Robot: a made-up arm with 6 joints.
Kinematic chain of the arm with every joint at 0, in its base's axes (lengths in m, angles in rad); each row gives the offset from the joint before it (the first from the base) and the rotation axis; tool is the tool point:
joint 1: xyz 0 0 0.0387 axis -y
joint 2: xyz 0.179 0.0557 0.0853 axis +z
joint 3: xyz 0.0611 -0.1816 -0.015 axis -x
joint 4: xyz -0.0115 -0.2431 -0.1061 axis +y
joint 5: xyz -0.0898 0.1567 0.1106 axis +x
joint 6: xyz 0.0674 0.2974 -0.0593 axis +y
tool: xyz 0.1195 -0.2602 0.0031
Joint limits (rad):
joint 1: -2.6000..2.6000
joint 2: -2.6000..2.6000
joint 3: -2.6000..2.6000
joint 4: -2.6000..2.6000
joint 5: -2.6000..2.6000
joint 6: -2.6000..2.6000
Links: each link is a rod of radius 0.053 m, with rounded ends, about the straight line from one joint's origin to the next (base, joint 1, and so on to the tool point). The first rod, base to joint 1, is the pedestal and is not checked.
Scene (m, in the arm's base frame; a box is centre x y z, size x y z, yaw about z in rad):
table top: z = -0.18
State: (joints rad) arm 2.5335 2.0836 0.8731 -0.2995 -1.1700 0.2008
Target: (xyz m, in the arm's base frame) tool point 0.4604 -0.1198 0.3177
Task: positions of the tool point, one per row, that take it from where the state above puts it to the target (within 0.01 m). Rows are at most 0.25 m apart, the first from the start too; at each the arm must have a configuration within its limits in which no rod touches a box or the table.
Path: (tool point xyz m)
1: -0.3889 0.2828 0.2902
2: -0.3064 0.2360 0.4457
3: -0.1633 0.1762 0.5599
4: 0.0180 0.1064 0.6080
5: 0.2049 0.0306 0.5778
6: 0.3621 -0.0465 0.4741
7: 0.4604 -0.1198 0.3177

